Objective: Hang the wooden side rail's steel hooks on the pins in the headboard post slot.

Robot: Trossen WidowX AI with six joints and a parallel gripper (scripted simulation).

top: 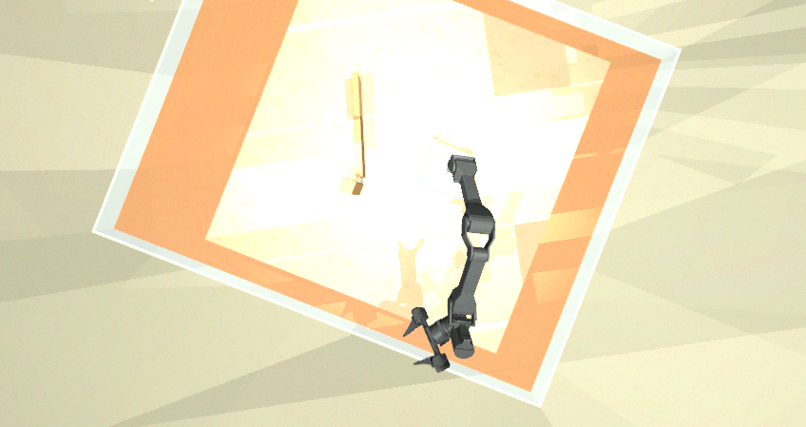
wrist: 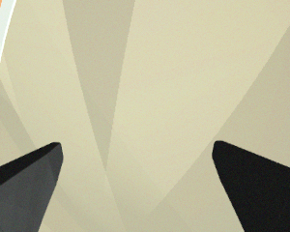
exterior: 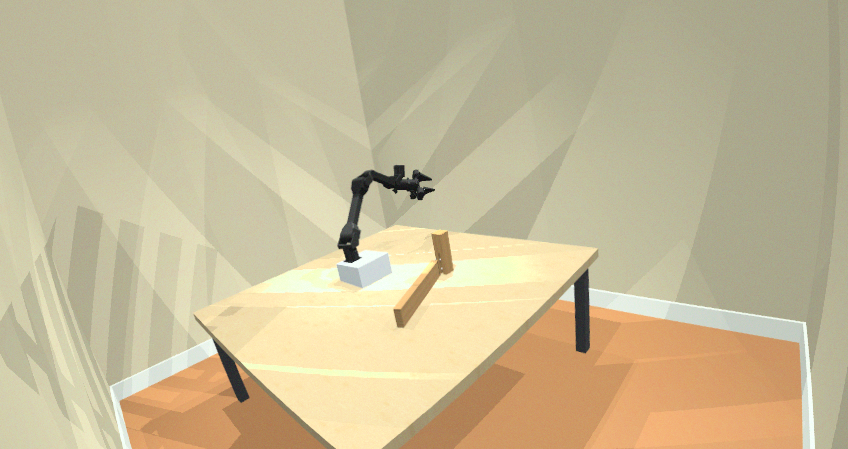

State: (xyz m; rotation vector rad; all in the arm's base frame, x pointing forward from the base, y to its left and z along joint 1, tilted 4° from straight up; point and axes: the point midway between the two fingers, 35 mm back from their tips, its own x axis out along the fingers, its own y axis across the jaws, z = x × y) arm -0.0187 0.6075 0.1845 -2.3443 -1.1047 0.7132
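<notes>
My gripper tip is now 430 mm to the left of the headboard post, 370 mm short of it and 190 mm above it.
</notes>
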